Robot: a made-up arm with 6 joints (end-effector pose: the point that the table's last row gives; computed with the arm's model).
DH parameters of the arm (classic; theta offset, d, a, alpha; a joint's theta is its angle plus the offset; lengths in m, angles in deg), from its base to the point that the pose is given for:
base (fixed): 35.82 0 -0.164 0
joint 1: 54.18 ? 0.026 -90
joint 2: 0 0.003 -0.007 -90
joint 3: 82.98 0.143 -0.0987 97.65
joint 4: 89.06 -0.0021 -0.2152 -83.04
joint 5: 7.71 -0.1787 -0.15 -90
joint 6: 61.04 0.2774 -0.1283 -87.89
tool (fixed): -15.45 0.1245 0 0
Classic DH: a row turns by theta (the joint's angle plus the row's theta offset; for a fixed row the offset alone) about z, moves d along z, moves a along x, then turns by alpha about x.
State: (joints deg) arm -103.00 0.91 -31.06 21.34 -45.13 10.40
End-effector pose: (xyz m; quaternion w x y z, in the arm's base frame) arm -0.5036 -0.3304 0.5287 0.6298 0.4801 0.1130 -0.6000
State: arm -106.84 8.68 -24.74 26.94 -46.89 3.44
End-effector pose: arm -0.5282 -0.2998 0.5465 0.5283 0.5136 0.1919 -0.6483
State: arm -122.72 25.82 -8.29 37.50 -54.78 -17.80
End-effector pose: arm -0.6003 -0.1012 0.5675 0.2116 0.6560 0.2084 -0.6939
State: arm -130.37 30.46 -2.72 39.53 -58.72 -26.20
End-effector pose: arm -0.5961 0.0094 0.5675 0.1126 0.7104 0.1454 -0.6794
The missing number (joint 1, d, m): 0.47
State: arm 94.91 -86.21 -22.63 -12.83 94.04 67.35
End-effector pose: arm 0.1894 -0.3062 0.5311 0.7164 0.3768 -0.3217 0.4913
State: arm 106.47 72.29 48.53 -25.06 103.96 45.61
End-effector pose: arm -0.5059 -0.1994 0.2368 0.2176 -0.3848 -0.8601 -0.2545
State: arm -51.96 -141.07 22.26 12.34 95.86 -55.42
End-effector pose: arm -0.1086 -0.5369 0.3830 0.7022 0.3824 0.6004 -0.0156
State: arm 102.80 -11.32 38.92 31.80 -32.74 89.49
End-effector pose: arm 0.1345 -0.2355 0.4088 0.9243 0.3120 0.0384 0.2163
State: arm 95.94 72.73 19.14 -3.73 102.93 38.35
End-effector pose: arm -0.5156 -0.1391 0.2984 0.1015 -0.5675 -0.8164 -0.0346
